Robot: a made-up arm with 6 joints.
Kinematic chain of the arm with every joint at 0, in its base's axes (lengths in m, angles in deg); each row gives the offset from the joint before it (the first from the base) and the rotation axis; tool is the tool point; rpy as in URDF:
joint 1: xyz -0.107 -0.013 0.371 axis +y
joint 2: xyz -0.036 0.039 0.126 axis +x
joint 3: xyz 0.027 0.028 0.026 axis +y
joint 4: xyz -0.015 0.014 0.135 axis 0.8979 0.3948 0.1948
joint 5: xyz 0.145 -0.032 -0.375 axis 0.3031 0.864 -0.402
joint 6: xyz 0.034 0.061 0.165 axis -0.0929 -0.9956 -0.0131
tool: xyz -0.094 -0.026 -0.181 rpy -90 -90 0
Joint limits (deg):
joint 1: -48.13..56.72
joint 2: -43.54..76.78
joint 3: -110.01..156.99
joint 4: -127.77..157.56
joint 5: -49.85..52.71
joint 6: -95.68..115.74
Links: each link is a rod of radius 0.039 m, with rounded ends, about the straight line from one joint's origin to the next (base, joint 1, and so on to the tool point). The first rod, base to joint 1, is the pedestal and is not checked.
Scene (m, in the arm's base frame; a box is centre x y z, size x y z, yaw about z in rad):
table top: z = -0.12
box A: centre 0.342 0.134 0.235 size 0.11 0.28 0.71 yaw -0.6
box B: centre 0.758 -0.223 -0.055 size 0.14 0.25 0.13 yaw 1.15
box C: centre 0.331 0.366 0 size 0.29 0.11 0.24 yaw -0.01
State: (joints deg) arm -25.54 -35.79 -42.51 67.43 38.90 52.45
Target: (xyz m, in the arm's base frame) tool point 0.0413 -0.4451 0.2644
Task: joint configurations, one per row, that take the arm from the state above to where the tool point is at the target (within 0.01 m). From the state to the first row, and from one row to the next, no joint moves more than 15 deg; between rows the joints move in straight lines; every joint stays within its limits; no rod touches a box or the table.
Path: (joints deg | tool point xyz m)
1: -26.80 -26.16 -44.39 54.25 42.35 60.67 | 0.1347 0.3458 0.3105
2: -28.05 -16.53 -46.26 41.08 45.80 68.89 | 0.1934 0.3041 0.4428
3: -29.31 -6.90 -48.14 27.90 49.26 77.11 | 0.2239 0.2259 0.5749
4: -30.57 2.73 -50.01 14.72 52.71 85.33 | 0.2257 0.1106 0.6863
5: -19.36 14.79 -53.50 2.67 52.71 85.09 | 0.2646 -0.0095 0.6785
6: -8.15 26.84 -56.99 -9.38 52.71 84.86 | 0.2897 -0.1454 0.6163
7: 3.06 38.89 -60.47 -21.43 52.71 84.62 | 0.2727 -0.2771 0.5067
8: 14.27 50.94 -63.96 -33.49 52.71 84.38 | 0.1913 -0.3832 0.3760
9: 25.48 62.99 -67.45 -45.54 52.71 84.15 | 0.0413 -0.4451 0.2644

